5 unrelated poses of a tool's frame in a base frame.
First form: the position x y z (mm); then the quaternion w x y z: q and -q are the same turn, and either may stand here.
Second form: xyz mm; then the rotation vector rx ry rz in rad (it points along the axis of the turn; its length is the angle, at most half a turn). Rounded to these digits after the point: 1 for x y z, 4 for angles.
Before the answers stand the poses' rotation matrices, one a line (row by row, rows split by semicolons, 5 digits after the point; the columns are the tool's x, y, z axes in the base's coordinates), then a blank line. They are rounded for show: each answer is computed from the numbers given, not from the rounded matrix.
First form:
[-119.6, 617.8, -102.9, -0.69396, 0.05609, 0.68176, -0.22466]
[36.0, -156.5, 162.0, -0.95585, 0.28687, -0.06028, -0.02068]
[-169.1, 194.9, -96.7, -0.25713, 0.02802, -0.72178, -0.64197]
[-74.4, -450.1, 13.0, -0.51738, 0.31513, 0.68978, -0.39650]
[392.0, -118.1, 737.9, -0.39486, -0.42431, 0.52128, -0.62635]
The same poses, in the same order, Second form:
-0.03054 -0.23533 -0.97144; 0.38829 0.89276 -0.22848; 0.92103 -0.38418 0.06411
0.99188 -0.07412 0.10337; 0.00495 0.83456 0.55090; -0.12710 -0.54591 0.82814
-0.86620 -0.37059 0.33521; 0.28969 0.17417 0.94114; -0.40716 0.91232 -0.04351
-0.26602 0.02446 -0.96366; 0.84503 0.48696 -0.22091; 0.46386 -0.87308 -0.15021
-0.32809 -0.93701 0.11987; 0.05227 -0.14471 -0.98809; 0.94320 -0.31792 0.09646

[-119.6, 617.8, -102.9, -0.1252, -1.5222, 0.5016]
[36.0, -156.5, 162.0, -0.5823, 0.1224, 0.0420]
[-169.1, 194.9, -96.7, -0.0760, 1.9580, 1.7415]
[-74.4, -450.1, 13.0, -0.7564, -1.6556, 0.9517]
[392.0, -118.1, 737.9, 1.0760, -1.3219, 1.5883]

